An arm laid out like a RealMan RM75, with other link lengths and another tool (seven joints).
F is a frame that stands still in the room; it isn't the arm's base.
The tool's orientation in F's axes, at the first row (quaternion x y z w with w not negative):
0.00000 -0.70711 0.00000 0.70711
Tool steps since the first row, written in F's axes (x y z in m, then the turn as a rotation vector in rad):
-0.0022 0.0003 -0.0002 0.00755 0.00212 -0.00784
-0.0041 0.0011 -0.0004 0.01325 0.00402 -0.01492
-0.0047 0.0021 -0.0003 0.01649 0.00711 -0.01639
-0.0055 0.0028 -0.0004 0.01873 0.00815 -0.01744
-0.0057 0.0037 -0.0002 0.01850 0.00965 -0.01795
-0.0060 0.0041 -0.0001 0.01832 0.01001 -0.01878
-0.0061 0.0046 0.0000 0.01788 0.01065 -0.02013
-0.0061 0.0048 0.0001 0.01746 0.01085 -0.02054
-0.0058 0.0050 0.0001 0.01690 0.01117 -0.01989
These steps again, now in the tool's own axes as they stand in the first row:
-0.0002 0.0003 0.0022 -0.00784 0.00212 -0.00755
-0.0004 0.0011 0.0041 -0.01492 0.00402 -0.01325
-0.0003 0.0021 0.0047 -0.01639 0.00711 -0.01649
-0.0004 0.0028 0.0055 -0.01744 0.00815 -0.01873
-0.0002 0.0037 0.0057 -0.01795 0.00965 -0.01850
-0.0001 0.0041 0.0060 -0.01878 0.01001 -0.01832
0.0000 0.0046 0.0061 -0.02013 0.01065 -0.01788
0.0001 0.0048 0.0061 -0.02054 0.01085 -0.01746
0.0001 0.0050 0.0058 -0.01989 0.01117 -0.01690

